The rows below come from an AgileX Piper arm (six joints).
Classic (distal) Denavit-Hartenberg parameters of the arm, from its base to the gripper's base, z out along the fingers. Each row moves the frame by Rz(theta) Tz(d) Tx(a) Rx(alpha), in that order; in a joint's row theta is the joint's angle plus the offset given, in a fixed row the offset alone. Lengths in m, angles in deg.
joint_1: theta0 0, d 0.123, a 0, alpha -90
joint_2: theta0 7.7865, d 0, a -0.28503, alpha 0
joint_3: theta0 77.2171, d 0, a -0.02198, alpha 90
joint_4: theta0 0, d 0.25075, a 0, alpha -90
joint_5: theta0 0, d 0, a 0, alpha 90
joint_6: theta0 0, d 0.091, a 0, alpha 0
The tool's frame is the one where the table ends.
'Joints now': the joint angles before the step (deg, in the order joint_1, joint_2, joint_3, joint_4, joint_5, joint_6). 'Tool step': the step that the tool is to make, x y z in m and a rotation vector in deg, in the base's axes. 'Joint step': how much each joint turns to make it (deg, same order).
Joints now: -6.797 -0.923 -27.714 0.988 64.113 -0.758
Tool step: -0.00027 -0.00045 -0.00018 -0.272 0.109 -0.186
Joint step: -0.003 -0.047 0.000 -0.336 0.123 -0.003
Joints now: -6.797 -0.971 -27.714 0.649 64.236 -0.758
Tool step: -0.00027 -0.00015 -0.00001 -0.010 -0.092 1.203
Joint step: 1.206 -0.092 -0.001 -0.002 0.000 0.002
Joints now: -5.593 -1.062 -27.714 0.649 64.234 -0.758
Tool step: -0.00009 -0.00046 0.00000 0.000 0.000 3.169
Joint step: 3.169 -0.001 -0.001 0.000 0.002 0.000
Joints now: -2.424 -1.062 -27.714 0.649 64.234 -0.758
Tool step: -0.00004 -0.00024 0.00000 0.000 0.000 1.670
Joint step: 1.667 -0.001 -0.001 0.003 0.002 -0.003
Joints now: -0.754 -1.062 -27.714 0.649 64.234 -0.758
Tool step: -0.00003 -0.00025 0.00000 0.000 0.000 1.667
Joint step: 1.670 -0.001 0.000 -0.003 0.001 0.003
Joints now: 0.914 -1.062 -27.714 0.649 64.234 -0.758
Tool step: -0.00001 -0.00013 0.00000 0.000 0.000 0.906
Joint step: 0.904 0.000 0.000 0.002 0.000 -0.002
